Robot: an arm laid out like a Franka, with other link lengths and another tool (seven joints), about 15 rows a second.
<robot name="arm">
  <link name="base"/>
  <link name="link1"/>
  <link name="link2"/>
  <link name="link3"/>
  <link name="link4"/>
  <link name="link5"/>
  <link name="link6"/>
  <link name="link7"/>
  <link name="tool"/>
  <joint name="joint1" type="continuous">
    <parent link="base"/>
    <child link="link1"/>
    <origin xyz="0 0 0.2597"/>
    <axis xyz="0 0 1"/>
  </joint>
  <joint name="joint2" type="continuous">
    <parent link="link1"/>
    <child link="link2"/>
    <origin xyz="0 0 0" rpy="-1.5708 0 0"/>
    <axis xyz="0 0 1"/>
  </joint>
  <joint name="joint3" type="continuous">
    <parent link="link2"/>
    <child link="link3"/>
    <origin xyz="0 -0.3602 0" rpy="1.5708 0 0"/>
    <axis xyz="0 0 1"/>
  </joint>
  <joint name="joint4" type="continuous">
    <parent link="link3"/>
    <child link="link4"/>
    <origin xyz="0.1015 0 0" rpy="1.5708 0 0"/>
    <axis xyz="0 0 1"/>
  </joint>
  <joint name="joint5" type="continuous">
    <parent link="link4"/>
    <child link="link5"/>
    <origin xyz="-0.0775 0.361 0" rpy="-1.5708 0 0"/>
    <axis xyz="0 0 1"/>
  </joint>
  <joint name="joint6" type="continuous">
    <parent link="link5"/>
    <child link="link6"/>
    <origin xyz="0 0 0" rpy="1.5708 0 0"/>
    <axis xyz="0 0 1"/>
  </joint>
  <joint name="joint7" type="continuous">
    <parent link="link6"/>
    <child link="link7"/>
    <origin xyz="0.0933 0 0" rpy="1.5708 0 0"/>
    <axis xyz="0 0 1"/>
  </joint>
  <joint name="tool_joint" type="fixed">
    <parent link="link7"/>
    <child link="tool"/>
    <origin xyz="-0.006 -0.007 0.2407" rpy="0 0.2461 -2.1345"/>
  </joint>
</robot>
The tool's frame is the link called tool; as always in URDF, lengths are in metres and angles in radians. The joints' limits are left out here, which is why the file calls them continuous.
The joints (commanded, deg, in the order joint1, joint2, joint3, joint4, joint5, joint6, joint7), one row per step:
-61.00, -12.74, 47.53, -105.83, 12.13, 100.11, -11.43
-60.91, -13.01, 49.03, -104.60, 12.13, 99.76, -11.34
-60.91, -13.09, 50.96, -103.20, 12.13, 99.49, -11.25
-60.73, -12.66, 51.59, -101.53, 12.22, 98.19, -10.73
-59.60, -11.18, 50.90, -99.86, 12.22, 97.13, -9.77
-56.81, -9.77, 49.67, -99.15, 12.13, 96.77, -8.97
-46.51, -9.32, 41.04, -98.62, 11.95, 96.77, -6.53
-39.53, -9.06, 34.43, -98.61, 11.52, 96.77, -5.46
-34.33, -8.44, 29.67, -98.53, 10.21, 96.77, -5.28
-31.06, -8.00, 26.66, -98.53, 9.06, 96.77, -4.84
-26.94, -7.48, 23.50, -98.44, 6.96, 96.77, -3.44
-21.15, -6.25, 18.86, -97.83, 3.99, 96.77, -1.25
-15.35, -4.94, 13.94, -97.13, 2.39, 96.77, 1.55
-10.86, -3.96, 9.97, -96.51, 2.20, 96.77, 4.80
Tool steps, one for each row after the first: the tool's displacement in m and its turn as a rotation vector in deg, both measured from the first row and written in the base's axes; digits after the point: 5 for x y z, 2 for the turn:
0.00462, 0.01629, 0.00812, -0.58, -0.68, 1.68
0.01016, 0.03566, 0.01594, -1.08, -1.43, 3.72
0.01177, 0.04494, 0.02401, -0.67, -1.46, 4.33
0.01494, 0.04699, 0.02987, 0.68, -1.45, 4.13
0.01746, 0.05777, 0.02989, 1.95, -1.21, 5.03
0.01581, 0.07001, 0.04235, 3.11, -2.42, 4.47
0.01370, 0.06921, 0.04750, 3.72, -2.86, 3.88
0.01351, 0.06520, 0.04720, 3.39, -2.72, 4.23
0.01359, 0.06121, 0.04550, 2.90, -2.43, 4.11
0.01407, 0.05997, 0.04317, 1.57, -1.97, 3.79
0.01842, 0.05594, 0.03908, -0.22, -1.37, 2.93
0.02429, 0.05540, 0.03433, -0.76, -0.84, 1.13
0.02948, 0.05826, 0.03109, -0.21, -0.49, -1.56

